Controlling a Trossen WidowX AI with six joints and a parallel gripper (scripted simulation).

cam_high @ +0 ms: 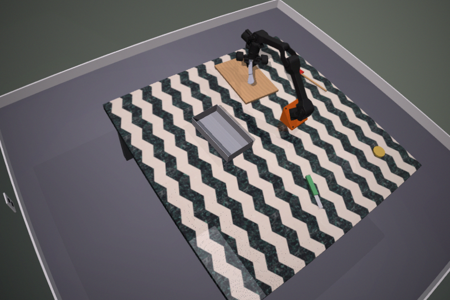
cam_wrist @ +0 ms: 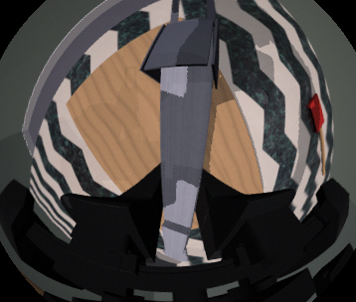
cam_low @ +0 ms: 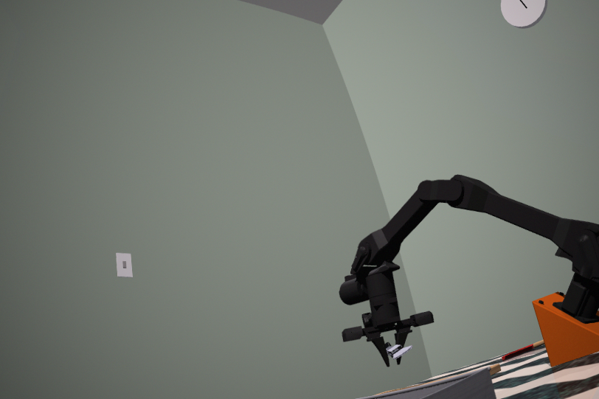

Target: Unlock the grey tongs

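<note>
My gripper tip is 20 mm short of the wooden board, 10 mm to the right of it and 70 mm above it. From my gripper tip the other things lie so: grey roasting tin (370 mm ahead, 320 mm to the left, 50 mm below).
</note>
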